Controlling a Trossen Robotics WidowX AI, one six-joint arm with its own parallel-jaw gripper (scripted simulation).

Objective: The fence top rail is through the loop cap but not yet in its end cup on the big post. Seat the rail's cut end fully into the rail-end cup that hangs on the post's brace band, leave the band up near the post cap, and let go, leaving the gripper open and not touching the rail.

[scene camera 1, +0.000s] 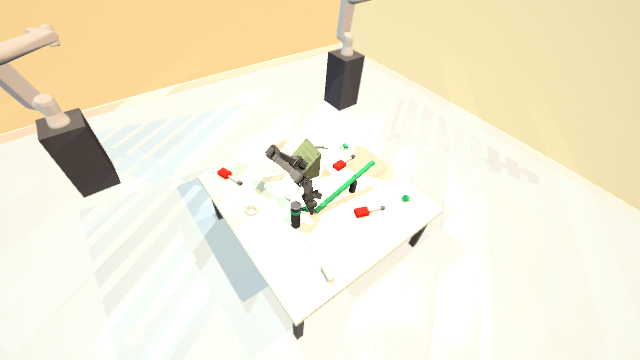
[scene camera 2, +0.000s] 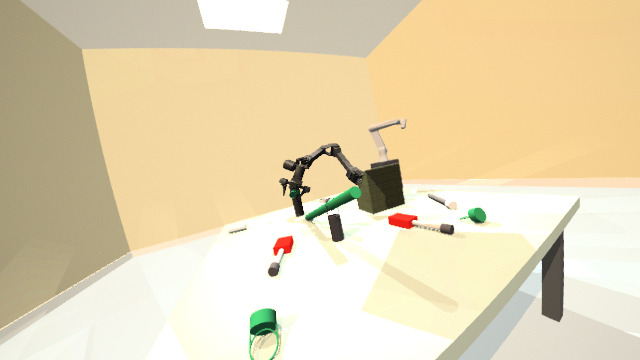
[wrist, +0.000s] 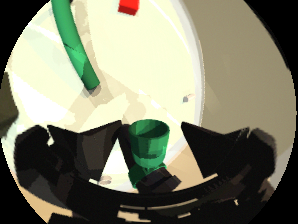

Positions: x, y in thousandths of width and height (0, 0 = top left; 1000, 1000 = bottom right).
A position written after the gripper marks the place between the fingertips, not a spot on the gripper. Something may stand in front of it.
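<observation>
A big dark post (wrist: 539, 810) can be seen, and so can the gripper (wrist: 512, 556), which is open and holds nothing.
</observation>
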